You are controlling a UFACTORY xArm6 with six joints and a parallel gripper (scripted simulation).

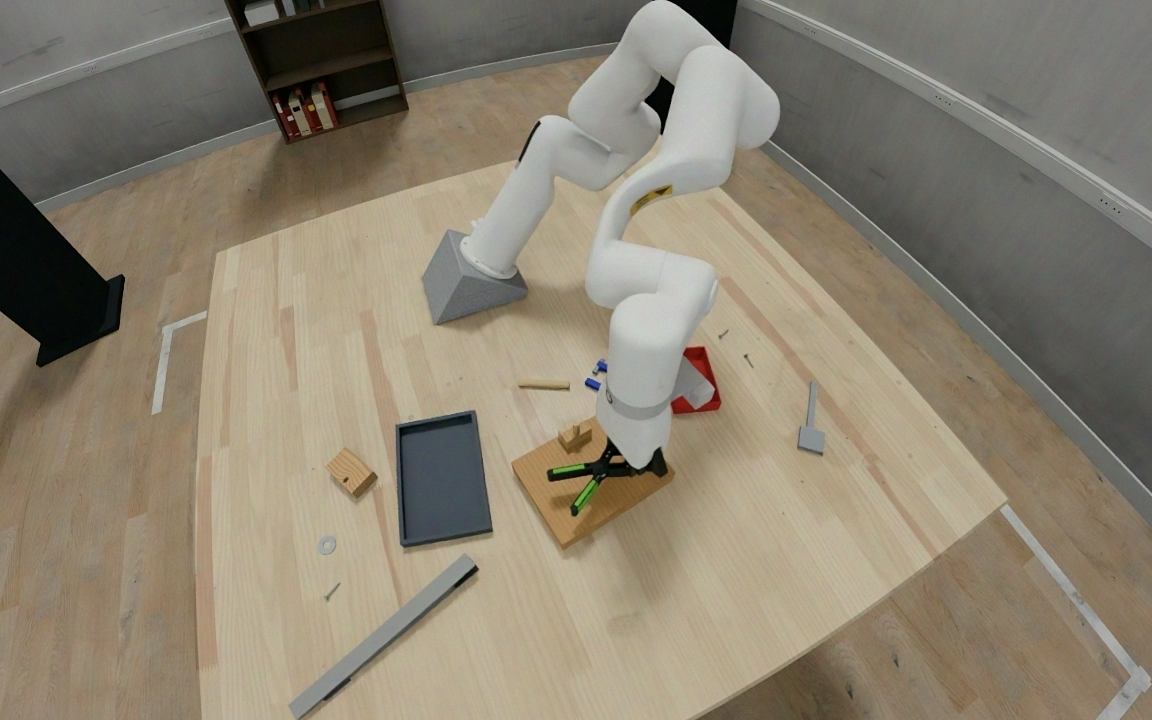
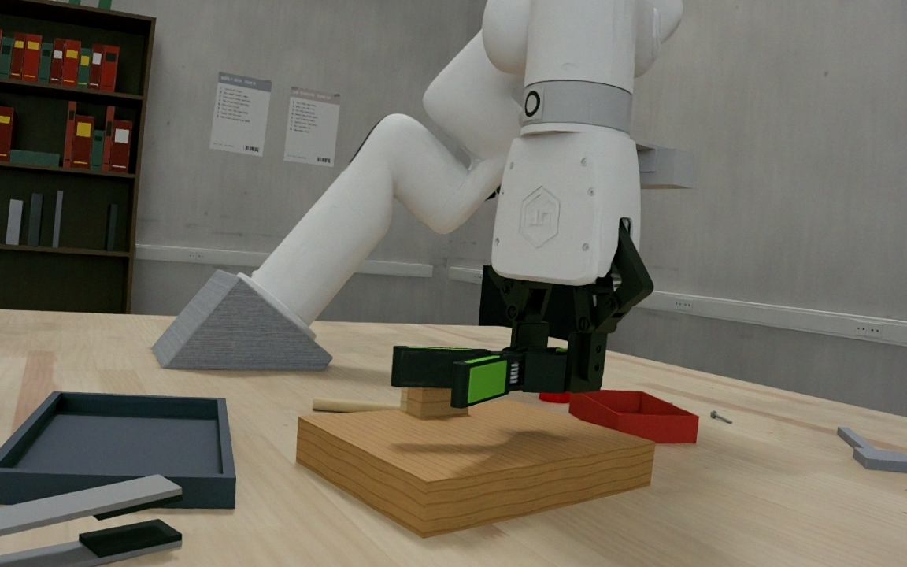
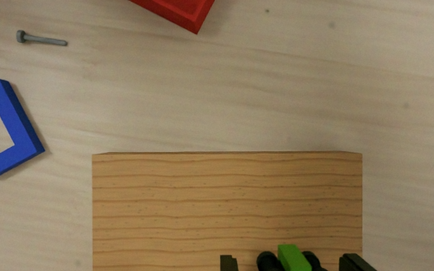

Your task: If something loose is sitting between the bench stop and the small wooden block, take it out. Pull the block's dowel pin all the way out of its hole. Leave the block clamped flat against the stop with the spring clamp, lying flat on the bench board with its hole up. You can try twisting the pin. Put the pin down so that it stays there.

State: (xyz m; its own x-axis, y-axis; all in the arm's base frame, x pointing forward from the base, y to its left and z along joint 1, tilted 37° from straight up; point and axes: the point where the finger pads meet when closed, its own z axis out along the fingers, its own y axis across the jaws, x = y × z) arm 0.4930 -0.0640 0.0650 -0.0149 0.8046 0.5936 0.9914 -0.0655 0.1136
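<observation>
My gripper is now 6 cm above the bench board, 4 cm to the left of it and 3 cm past it. Round my hand: dowel pin 8 cm behind, 4 cm to the right, 3 cm below; blue l-shaped piece 17 cm behind, 8 cm below, 7 cm to the left; small wooden block 8 cm behind, 5 cm below, 4 cm to the right.
</observation>
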